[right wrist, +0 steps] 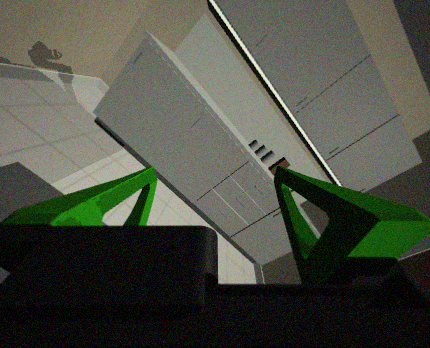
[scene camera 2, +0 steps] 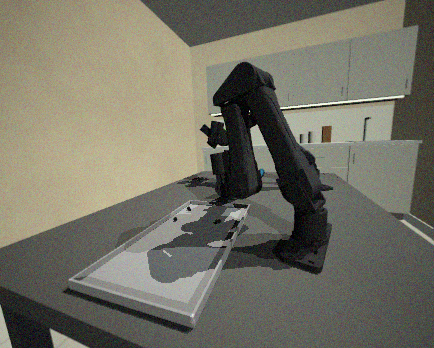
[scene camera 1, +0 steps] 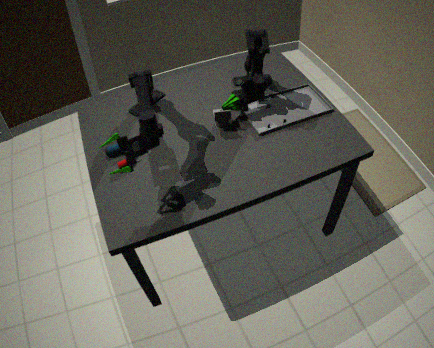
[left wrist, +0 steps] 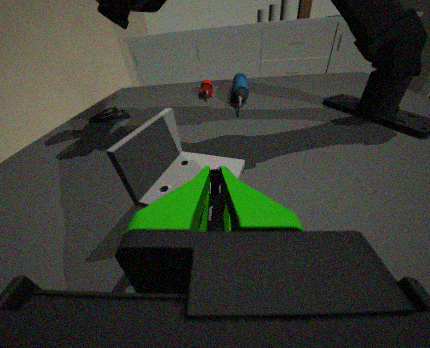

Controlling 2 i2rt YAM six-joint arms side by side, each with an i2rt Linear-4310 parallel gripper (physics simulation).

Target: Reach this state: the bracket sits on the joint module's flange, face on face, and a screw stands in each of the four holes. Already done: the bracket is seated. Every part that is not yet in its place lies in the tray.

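The light grey L-shaped bracket sits on the dark joint module, with one plate upright. In the left wrist view two of its holes show as dark openings; green fingers hide the rest of the flat plate. My left gripper is shut on a dark screw, with its tips over the bracket's near edge; whether the screw touches the bracket cannot be told. My right gripper is open and empty, far left of the bracket. Small dark screws lie in the tray.
A blue-handled tool and a red-handled one lie on the table's left part in scene camera 1, near my right gripper. The tray's raised rim lies right of the bracket. The bracket's upright plate stands beside my left fingers.
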